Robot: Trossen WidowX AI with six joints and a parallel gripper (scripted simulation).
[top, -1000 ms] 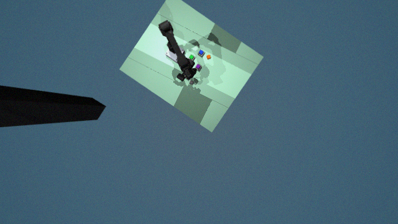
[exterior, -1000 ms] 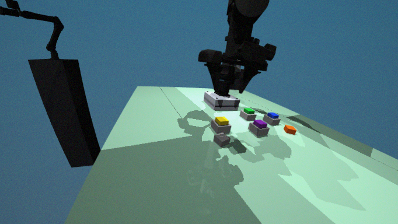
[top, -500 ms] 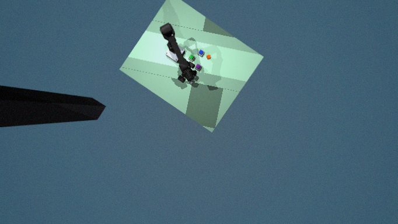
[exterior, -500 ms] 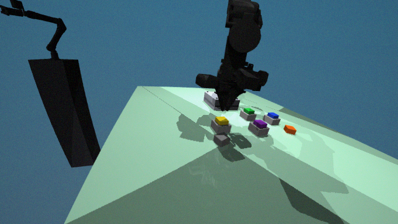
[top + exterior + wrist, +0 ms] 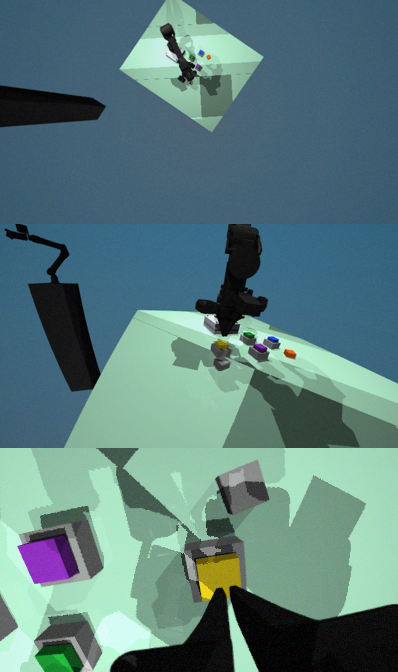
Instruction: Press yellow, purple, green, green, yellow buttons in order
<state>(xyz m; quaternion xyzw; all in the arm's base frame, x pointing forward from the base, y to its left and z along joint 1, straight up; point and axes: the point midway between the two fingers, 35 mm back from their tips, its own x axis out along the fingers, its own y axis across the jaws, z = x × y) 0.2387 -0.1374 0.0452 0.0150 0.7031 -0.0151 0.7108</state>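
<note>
Right now my gripper tip is 3 cm above the yellow button. From my gripper tip the other things lie so: purple button 13 cm to the left, 4 cm ahead, 3 cm below; then grey block 6 cm ahead, 5 cm below, 3 cm to the right; then green button 17 cm to the left, 6 cm behind, 3 cm below.
</note>
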